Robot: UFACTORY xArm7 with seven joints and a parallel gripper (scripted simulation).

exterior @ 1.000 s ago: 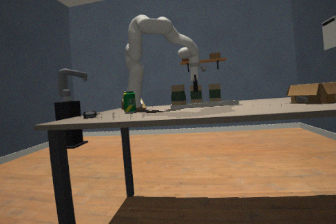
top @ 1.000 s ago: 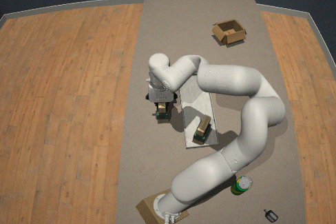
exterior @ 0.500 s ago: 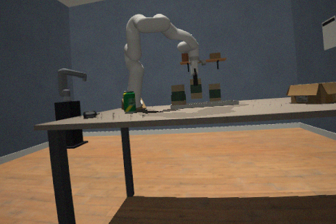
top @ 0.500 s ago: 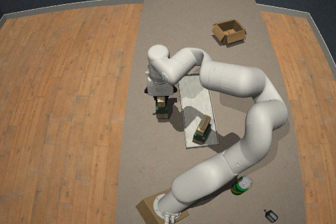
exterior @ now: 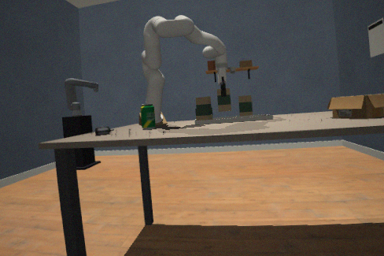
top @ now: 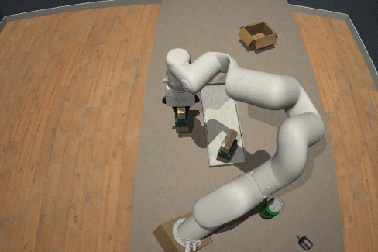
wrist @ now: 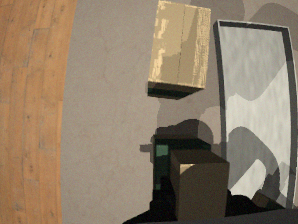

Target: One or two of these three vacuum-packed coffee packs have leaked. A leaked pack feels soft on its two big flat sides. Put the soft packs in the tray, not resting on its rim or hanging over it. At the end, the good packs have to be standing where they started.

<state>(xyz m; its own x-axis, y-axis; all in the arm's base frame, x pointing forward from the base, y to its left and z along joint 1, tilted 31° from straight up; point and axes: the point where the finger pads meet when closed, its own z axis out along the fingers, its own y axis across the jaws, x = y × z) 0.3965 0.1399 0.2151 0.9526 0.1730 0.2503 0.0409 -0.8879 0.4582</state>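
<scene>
My gripper is now 17 cm to the left of the tray, 16 cm above it and 3 cm short of it. From my hand the other things lie so: cardboard box (55 cm ahead, 40 cm to the right, 12 cm below); green can (38 cm behind, 34 cm to the right, 10 cm below); small dark object (52 cm behind, 49 cm to the right, 15 cm below).
</scene>
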